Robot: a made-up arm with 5 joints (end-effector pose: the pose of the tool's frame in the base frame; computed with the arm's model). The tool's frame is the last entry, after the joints. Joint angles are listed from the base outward.
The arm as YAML. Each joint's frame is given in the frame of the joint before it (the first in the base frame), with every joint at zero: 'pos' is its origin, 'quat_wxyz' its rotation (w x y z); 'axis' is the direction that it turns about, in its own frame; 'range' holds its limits. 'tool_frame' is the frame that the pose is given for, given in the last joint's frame.
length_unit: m
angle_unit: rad
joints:
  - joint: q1
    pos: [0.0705, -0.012, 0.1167]
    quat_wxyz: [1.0, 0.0, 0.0, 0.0]
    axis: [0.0, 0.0, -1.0]
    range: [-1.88, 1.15]
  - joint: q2
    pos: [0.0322, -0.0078, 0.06]
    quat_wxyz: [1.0, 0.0, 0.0, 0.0]
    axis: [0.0, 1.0, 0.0]
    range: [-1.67, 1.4]
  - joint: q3
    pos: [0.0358, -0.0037, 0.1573]
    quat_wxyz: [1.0, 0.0, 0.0, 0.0]
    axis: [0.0, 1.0, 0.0]
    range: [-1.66, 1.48]
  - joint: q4
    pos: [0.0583, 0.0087, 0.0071]
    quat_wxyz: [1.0, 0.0, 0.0, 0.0]
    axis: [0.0, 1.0, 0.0]
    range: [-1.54, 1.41]
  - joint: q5
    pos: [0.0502, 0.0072, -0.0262]
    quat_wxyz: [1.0, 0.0, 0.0, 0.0]
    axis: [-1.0, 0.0, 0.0]
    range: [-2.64, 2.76]
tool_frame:
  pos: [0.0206, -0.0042, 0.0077]
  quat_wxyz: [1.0, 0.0, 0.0, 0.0]
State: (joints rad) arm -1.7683 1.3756 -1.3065 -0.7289 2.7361
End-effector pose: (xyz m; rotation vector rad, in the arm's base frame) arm -0.0048 0.3068 0.1936 -1.3803 -1.9484 -0.1384
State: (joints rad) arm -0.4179 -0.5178 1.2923 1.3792 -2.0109
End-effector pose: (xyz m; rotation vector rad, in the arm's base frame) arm 0.0391 -0.0268 0.2546 0.7423 1.3756 -1.7045
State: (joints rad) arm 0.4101 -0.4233 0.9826 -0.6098 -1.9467
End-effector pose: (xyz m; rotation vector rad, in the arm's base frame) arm 0.1854 -0.0633 0.2806 1.9047 -0.4304 -0.2222
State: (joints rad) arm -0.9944 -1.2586 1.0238 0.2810 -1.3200
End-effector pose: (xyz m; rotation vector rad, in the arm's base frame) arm 0.0837 0.0008 0.2480 1.1803 0.6867 0.8111
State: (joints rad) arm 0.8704 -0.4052 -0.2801 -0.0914 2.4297
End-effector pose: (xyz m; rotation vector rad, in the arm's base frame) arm 0.1541 -0.0916 0.4065 -2.4296 0.7098 -1.3206
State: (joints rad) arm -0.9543 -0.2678 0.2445 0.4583 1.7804
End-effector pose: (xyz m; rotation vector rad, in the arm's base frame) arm 0.1395 0.1075 0.2950 -1.8058 -0.5588 1.0571
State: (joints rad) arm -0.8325 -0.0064 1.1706 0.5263 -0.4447
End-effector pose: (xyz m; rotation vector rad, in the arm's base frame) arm 0.1177 0.0359 0.2157 -0.3650 1.6450 0.2508
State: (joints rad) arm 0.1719 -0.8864 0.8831 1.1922 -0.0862
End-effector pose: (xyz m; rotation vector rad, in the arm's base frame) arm 0.0705 -0.0125 0.2384 0.1778 1.1794 -0.2023
